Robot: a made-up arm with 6 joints.
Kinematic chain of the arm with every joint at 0, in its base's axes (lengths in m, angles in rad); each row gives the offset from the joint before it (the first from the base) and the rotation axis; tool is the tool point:
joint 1: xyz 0 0 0.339 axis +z
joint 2: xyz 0.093 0 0 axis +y
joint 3: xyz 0 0 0.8 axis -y
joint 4: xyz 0 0 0.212 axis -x
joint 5: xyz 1.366 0 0 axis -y
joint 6: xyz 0.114 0 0 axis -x
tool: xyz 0 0 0
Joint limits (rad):
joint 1: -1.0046..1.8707
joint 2: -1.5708..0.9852
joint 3: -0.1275..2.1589
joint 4: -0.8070..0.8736
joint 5: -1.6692..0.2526
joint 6: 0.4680..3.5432
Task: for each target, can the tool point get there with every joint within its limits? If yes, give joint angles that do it. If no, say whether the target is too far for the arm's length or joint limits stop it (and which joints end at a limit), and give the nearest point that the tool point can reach.
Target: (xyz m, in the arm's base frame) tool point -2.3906 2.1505 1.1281
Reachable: no: too far | nearest point -1.5915 1.4317 0.8717 | short by 1.105 m
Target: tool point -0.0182 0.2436 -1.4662
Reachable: no: joint limits stop it (at a limit: joint 2, joint 3) | nearest point -0.1093 1.4631 -0.4242 | short by 1.607 m
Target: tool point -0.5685 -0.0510 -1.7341
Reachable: no: joint limits stop it (at a limit: joint 2, joint 3, joint 5) | nearest point -1.7947 -0.1610 -0.6802 | short by 1.621 m
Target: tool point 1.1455 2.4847 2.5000
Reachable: no: too far | nearest point 0.7832 1.6989 1.7925 | short by 1.118 m
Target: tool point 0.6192 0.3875 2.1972
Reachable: yes | joints 0.5105 -0.2789 0.5496 -0.3201 -1.4321 0.9371
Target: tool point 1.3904 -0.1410 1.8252
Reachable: yes | joints -0.0969 -0.0274 0.3132 0.6275 -0.0872 1.4206
